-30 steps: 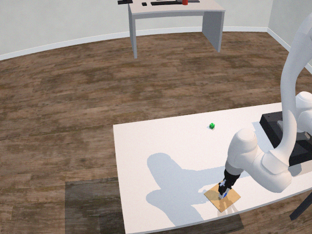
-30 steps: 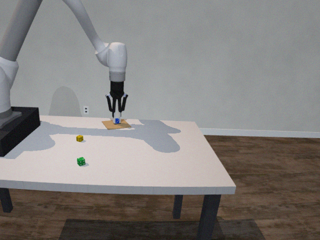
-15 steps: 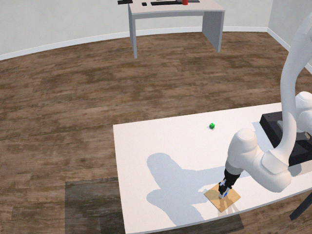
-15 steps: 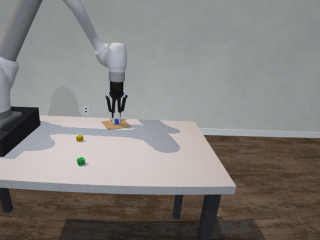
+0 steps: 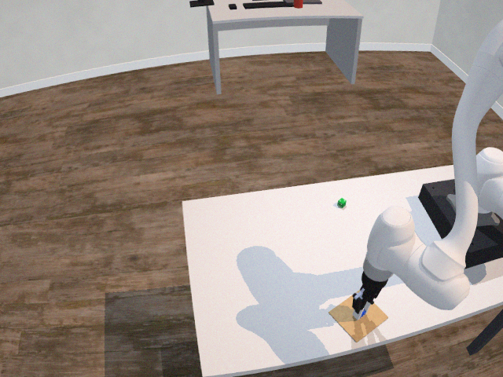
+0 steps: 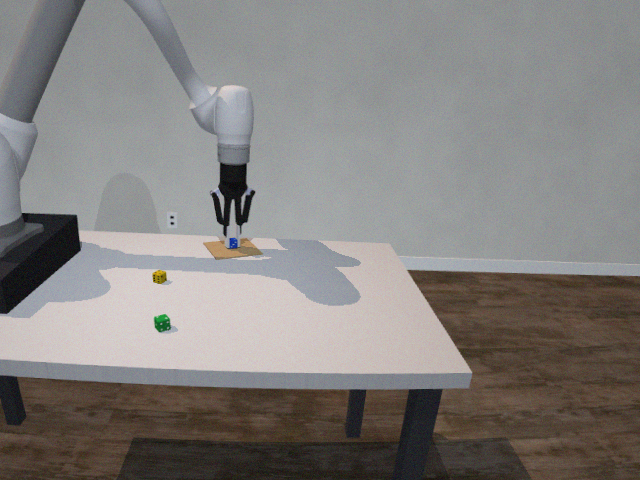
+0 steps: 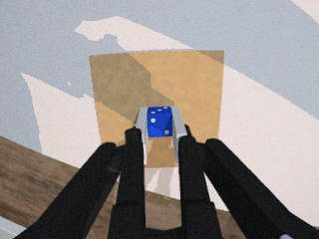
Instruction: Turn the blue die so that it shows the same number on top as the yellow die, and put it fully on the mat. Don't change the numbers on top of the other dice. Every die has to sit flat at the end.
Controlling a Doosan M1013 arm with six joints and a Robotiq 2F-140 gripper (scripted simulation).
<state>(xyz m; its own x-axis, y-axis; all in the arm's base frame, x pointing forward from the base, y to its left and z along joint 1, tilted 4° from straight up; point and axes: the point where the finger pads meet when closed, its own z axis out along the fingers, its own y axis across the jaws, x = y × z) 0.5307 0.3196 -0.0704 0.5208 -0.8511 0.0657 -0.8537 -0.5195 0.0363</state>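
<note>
Now: hand 2 cm above the blue die. Round my hand: yellow die 27 cm to the right, 12 cm behind, 3 cm below; then tan mat 4 cm below; then green die 48 cm to the right, 3 cm below, 3 cm behind.
</note>
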